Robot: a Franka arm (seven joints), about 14 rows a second.
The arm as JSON. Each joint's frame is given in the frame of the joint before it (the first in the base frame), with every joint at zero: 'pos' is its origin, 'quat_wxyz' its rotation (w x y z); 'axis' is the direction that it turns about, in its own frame. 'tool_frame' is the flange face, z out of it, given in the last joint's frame.
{
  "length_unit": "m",
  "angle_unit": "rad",
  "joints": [
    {
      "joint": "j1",
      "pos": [
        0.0,
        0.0,
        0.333
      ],
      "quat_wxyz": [
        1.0,
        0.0,
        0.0,
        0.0
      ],
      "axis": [
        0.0,
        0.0,
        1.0
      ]
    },
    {
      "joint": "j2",
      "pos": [
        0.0,
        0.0,
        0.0
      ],
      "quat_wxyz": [
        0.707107,
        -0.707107,
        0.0,
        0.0
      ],
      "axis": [
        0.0,
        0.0,
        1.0
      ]
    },
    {
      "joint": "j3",
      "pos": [
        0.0,
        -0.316,
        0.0
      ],
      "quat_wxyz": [
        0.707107,
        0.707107,
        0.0,
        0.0
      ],
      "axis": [
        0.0,
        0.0,
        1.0
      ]
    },
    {
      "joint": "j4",
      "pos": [
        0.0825,
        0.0,
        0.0
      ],
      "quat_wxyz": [
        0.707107,
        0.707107,
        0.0,
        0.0
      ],
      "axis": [
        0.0,
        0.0,
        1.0
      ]
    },
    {
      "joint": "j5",
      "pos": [
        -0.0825,
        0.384,
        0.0
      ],
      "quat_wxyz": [
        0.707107,
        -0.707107,
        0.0,
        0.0
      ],
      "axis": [
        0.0,
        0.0,
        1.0
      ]
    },
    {
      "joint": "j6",
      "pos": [
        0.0,
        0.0,
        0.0
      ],
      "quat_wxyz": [
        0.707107,
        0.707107,
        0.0,
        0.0
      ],
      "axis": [
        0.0,
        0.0,
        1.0
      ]
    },
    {
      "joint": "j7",
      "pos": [
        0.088,
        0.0,
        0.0
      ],
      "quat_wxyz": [
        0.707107,
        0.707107,
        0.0,
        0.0
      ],
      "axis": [
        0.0,
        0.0,
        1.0
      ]
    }
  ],
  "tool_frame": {
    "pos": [
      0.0,
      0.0,
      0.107
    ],
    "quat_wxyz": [
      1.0,
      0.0,
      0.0,
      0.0
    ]
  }
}
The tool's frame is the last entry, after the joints.
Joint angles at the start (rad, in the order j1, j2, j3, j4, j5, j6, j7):
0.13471, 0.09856, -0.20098, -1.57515, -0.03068, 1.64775, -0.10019
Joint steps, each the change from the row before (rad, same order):
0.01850, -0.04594, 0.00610, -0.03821, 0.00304, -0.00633, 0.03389
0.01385, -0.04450, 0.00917, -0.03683, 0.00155, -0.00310, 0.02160
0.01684, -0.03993, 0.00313, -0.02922, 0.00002, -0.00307, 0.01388
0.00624, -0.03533, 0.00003, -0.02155, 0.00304, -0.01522, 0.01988
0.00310, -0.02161, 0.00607, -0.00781, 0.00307, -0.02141, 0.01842
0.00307, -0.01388, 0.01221, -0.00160, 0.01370, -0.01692, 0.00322
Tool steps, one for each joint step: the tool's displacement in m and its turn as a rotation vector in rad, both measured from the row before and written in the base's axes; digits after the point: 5 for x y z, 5 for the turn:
-0.01351, 0.01272, 0.00742, 0.01154, -0.00254, -0.01041
-0.01323, 0.01132, 0.00697, 0.00962, -0.00471, 0.00098
-0.01205, 0.00932, 0.00758, 0.00700, -0.00736, 0.00608
-0.01203, 0.00202, 0.00725, 0.00913, 0.00176, -0.01386
-0.00853, 0.00419, 0.00579, 0.00597, 0.00781, -0.00949
-0.00592, 0.00897, 0.00508, 0.01467, 0.00503, 0.01147

